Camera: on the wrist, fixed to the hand. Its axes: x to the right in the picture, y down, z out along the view.
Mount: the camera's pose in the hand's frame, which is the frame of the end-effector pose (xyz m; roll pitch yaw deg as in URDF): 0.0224 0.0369 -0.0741 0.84 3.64 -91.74
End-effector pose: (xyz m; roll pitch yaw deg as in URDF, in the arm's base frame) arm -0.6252 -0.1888 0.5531 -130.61 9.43 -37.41
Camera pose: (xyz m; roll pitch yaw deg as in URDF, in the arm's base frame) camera -0.6538 -0.2680 0.5694 -165.78 -52.45 43.06
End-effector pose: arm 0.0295 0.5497 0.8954 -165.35 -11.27 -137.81
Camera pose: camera -0.0143 0.5835 0.9609 168.55 -17.56 -42.33
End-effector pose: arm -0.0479 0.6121 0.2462 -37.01 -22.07 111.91
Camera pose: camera -0.0530 0.6654 0.1792 27.75 -29.87 6.21
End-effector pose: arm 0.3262 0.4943 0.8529 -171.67 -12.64 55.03
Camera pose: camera 0.3689 0.4729 0.9241 167.70 -11.28 149.41
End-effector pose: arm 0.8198 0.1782 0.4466 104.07 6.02 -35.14
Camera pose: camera 0.8788 0.2136 0.4978 -155.23 70.69 78.01
